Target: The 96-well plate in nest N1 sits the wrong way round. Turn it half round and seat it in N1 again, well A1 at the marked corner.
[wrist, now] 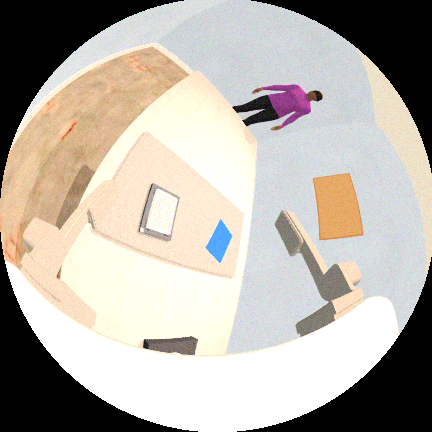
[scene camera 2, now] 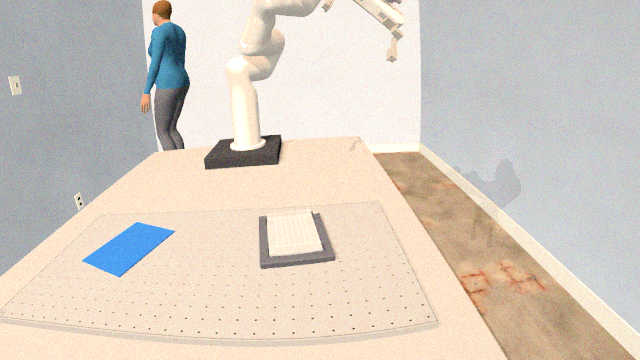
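Note:
The white 96-well plate (scene camera 2: 294,232) (wrist: 162,211) lies flat in the dark grey nest (scene camera 2: 297,261) (wrist: 156,234), which stands on the perforated board. A small pale mark (scene camera 2: 315,212) (wrist: 142,230) shows at one nest corner, the far right one in the scene view. Well A1 is too small to make out. My gripper (scene camera 2: 360,31) (wrist: 194,219) is open, with nothing between its fingers. It is high above the table, well away from the plate, and its upper part is cut off at the top of the scene view.
A flat blue rectangle (scene camera 2: 129,249) (wrist: 219,241) lies on the perforated board (scene camera 2: 220,310) (wrist: 125,240), left of the nest in the scene view. The arm's black base (scene camera 2: 242,159) (wrist: 172,345) stands at the table's far end. A person (scene camera 2: 169,65) stands behind the table; another person (wrist: 290,102) shows in the wrist view.

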